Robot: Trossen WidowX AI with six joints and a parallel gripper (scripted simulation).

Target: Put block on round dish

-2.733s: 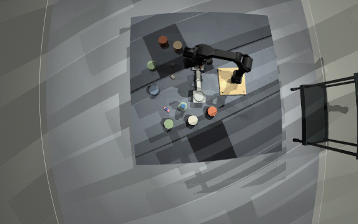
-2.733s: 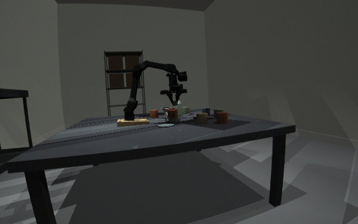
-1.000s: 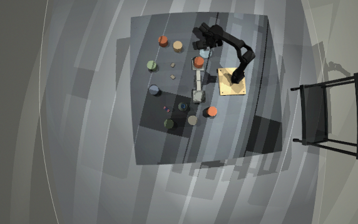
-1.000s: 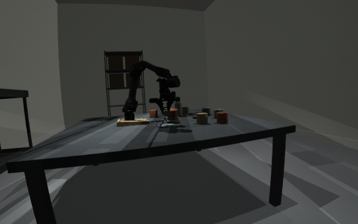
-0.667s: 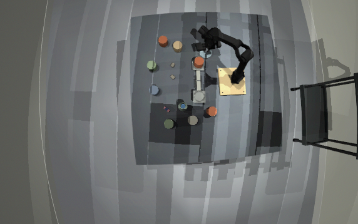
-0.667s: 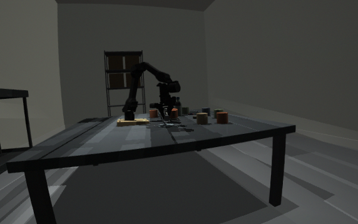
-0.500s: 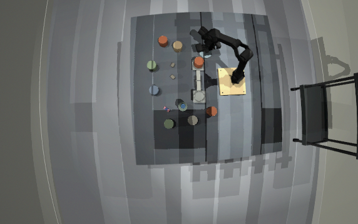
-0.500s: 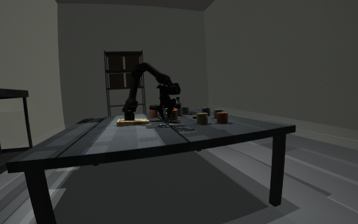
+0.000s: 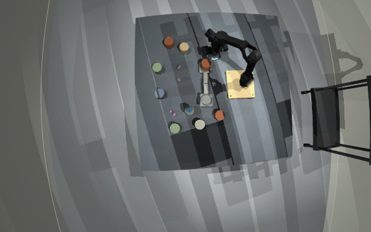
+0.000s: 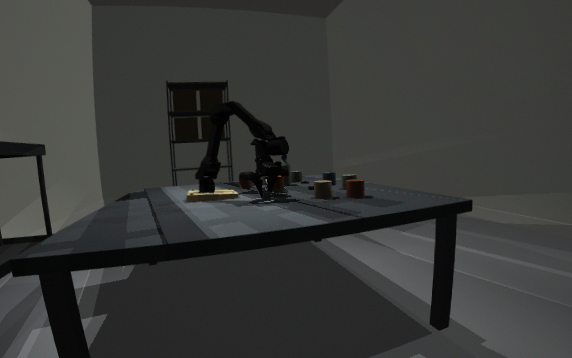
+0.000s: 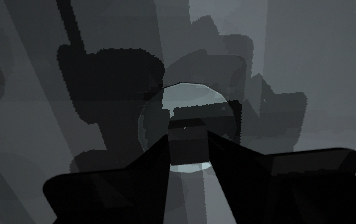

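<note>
Right now the round dish is 2 cm below my gripper tip. Also, from my gripper tip: balance beam (26 cm to the left, 5 cm ahead, 2 cm above); then tan cup (24 cm ahead, 2 cm above); then balance (26 cm to the left, 6 cm ahead).
</note>
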